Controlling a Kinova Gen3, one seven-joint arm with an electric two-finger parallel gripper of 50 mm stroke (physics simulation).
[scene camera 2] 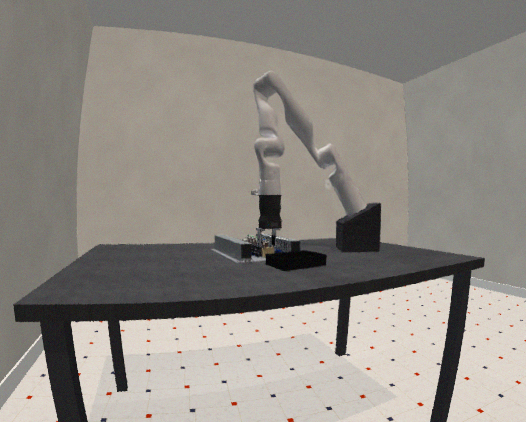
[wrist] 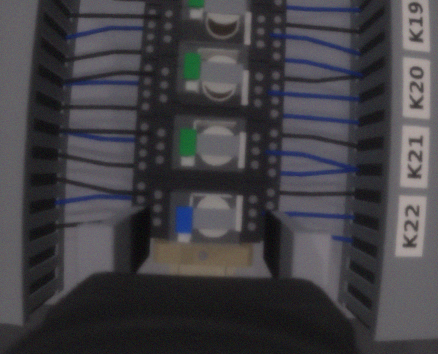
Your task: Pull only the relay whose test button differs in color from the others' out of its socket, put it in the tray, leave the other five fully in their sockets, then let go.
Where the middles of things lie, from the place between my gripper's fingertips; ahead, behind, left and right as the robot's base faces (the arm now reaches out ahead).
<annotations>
My gripper is now 10 mm to the left of the clear-cased relay [wrist: 205,218]. The rest, counted from my hand: pale mounting panel [wrist: 117,178] (110 mm to the right, 40 mm below, 10 mm ahead).
</annotations>
